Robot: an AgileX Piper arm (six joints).
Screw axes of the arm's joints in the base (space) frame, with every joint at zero. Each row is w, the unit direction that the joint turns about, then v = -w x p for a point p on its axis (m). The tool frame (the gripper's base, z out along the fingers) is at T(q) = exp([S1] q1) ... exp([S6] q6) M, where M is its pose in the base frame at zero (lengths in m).
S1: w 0 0 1 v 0 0 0
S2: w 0 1 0 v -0.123 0 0
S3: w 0 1 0 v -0.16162 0 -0.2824
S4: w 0.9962 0 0.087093 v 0 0.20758 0
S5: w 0 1 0 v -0.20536 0 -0.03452
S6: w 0.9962 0 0.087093 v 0 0.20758 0
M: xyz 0.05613 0 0.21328 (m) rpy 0 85.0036 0 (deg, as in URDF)
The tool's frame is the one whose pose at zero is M.
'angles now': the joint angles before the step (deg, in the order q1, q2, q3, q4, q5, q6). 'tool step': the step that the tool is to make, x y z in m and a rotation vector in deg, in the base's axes. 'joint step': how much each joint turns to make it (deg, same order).
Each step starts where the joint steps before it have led.
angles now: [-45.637, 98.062, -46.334, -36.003, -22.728, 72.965]
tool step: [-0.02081, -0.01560, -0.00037, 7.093, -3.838, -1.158]
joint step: [-6.457, -0.045, 0.120, -16.904, -4.500, 20.061]
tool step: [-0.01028, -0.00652, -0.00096, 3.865, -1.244, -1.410]
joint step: [-2.764, 0.000, 0.001, -5.948, -1.435, 8.170]
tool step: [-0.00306, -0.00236, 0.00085, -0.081, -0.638, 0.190]
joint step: [-0.961, 0.002, -0.002, -0.889, -1.196, 0.433]
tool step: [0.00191, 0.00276, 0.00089, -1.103, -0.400, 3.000]
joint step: [-0.071, 0.062, 0.002, -2.223, -2.236, -0.250]
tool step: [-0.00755, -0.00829, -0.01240, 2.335, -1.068, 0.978]
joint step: [-2.892, 2.674, -0.002, -2.537, -4.317, 1.319]
